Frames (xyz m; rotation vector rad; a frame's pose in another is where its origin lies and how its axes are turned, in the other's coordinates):
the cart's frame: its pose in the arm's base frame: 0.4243 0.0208 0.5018 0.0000 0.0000 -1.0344
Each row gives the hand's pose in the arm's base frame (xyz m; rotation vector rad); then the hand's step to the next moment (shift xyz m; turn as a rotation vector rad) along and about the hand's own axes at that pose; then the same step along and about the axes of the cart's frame.
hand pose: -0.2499 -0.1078 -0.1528 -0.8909 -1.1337 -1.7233
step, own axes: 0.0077 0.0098 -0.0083 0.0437 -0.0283 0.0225
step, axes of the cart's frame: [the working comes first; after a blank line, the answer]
step, axes of the arm's base frame: 0.0054 -0.0120 0.0072 -0.0400 0.0152 0.0372

0.0130 -0.0015 0.0072 -0.0335 -0.0267 0.0372
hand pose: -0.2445 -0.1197 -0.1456 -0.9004 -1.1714 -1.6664
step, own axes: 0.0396 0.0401 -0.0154 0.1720 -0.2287 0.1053
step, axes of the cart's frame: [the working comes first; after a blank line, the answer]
step, axes of the arm's base frame: 0.0227 -0.0312 0.0439 -0.2662 0.0951 0.1145

0.0384 0.0035 0.0439 -0.2177 -0.1802 0.1145
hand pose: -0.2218 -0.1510 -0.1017 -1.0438 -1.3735 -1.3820
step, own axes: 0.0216 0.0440 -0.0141 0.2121 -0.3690 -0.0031
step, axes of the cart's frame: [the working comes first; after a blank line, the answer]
step, axes of the arm's base frame: 0.0379 -0.0139 0.0312 -0.4090 -0.0174 0.1165

0.0313 0.0254 0.0312 -0.1941 -0.3604 0.1165
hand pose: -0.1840 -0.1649 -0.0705 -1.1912 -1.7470 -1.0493
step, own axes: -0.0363 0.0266 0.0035 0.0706 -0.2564 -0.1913
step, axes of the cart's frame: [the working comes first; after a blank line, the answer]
step, axes of the arm's base frame: 0.0348 -0.0026 -0.0286 -0.2371 -0.2107 0.0819

0.0200 0.0286 -0.0286 0.0599 -0.3115 0.0819
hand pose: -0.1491 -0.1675 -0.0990 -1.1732 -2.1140 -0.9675
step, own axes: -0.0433 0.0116 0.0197 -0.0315 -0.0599 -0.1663
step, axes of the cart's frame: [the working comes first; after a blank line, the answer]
step, axes of the arm's base frame: 0.0289 -0.0014 -0.0395 -0.0196 -0.1690 0.0575

0.0159 0.0241 -0.0395 0.1352 -0.1032 0.0575
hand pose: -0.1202 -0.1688 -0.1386 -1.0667 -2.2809 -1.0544
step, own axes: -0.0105 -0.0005 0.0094 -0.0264 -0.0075 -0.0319
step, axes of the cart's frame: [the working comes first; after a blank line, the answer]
step, axes of the arm's base frame: 0.0057 0.0021 -0.0127 0.0121 -0.0403 0.0002

0.0011 0.0060 -0.0127 0.0408 -0.0102 0.0002
